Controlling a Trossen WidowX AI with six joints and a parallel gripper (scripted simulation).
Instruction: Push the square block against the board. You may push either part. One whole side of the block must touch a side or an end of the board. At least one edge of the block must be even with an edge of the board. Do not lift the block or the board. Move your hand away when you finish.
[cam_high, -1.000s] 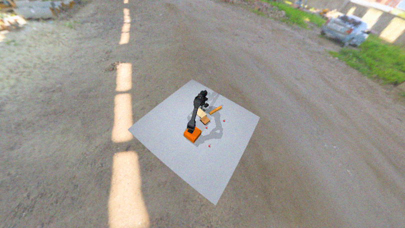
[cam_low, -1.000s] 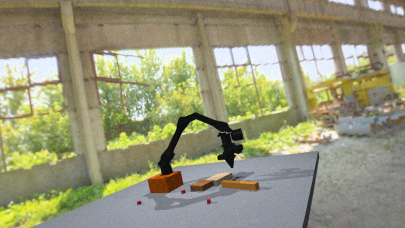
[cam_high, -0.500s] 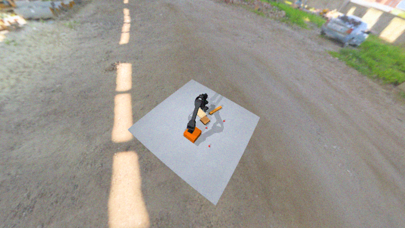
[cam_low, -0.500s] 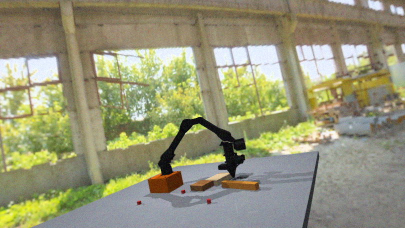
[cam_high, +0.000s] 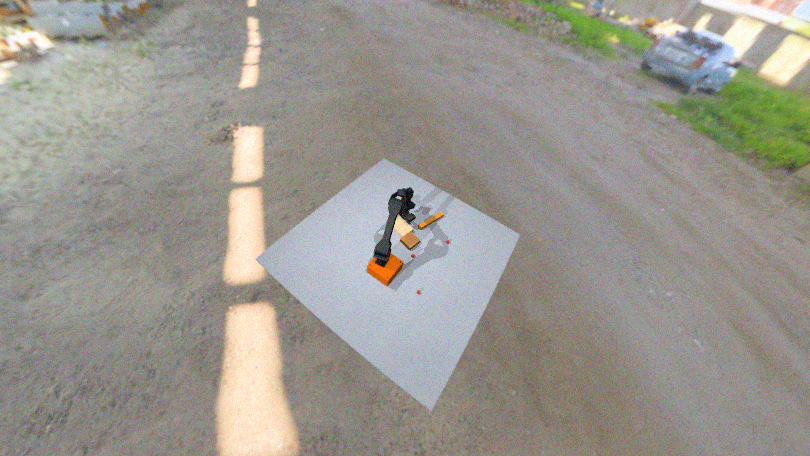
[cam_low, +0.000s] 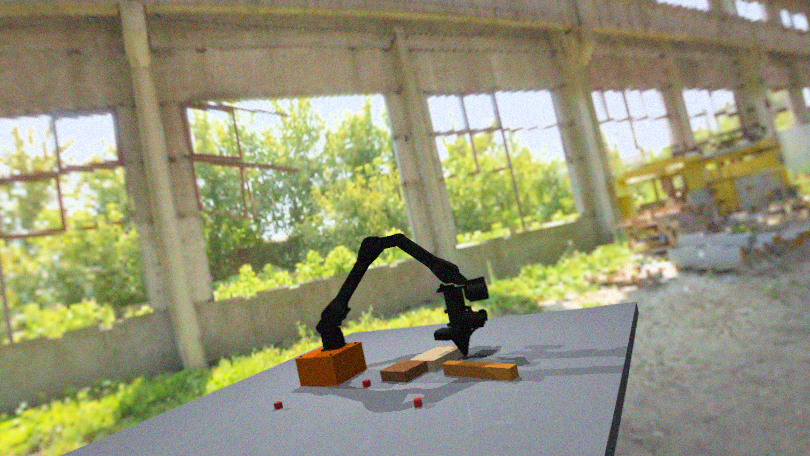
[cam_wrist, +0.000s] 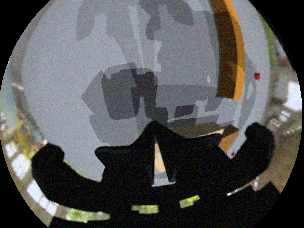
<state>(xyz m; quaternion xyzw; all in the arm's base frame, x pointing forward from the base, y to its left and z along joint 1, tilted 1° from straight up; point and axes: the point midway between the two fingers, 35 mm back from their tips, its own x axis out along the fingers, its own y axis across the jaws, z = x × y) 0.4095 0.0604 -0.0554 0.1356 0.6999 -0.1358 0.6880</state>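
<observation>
The pale tan flat block lies 80 mm behind my gripper tip, 30 mm to the right of it and 10 mm above it. Round my gripper tip: long orange board 80 mm ahead, 190 mm to the right, 10 mm above; then brown square block 150 mm behind, 130 mm to the right, 10 mm above.
</observation>
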